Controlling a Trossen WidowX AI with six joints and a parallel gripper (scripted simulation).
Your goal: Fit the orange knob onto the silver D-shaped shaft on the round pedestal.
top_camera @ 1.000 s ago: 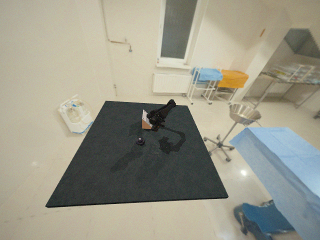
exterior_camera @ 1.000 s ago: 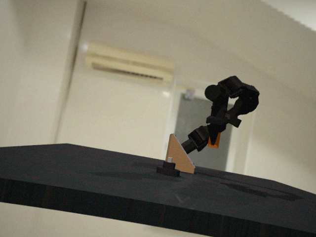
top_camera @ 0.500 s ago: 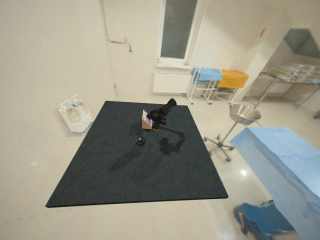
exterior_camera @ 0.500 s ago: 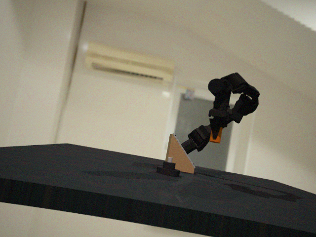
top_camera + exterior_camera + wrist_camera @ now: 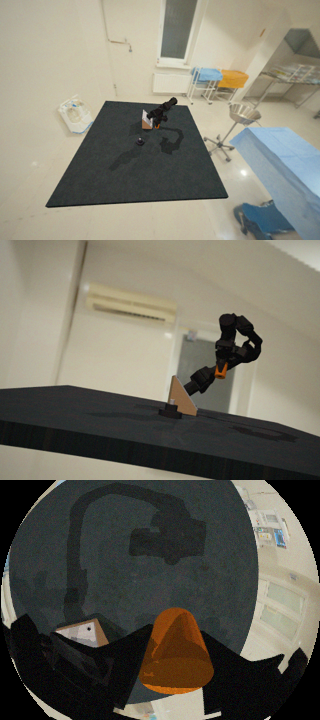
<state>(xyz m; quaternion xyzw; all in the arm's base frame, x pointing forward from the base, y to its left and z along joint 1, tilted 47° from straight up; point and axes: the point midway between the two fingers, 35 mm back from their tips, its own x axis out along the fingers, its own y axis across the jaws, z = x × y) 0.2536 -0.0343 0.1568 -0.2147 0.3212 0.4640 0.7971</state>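
Now: the orange knob 1 cm behind my gripper tip and 3 cm above it. Also, from my gripper tip: round black pedestal (6 cm ahead, 17 cm to the right, 15 cm below).
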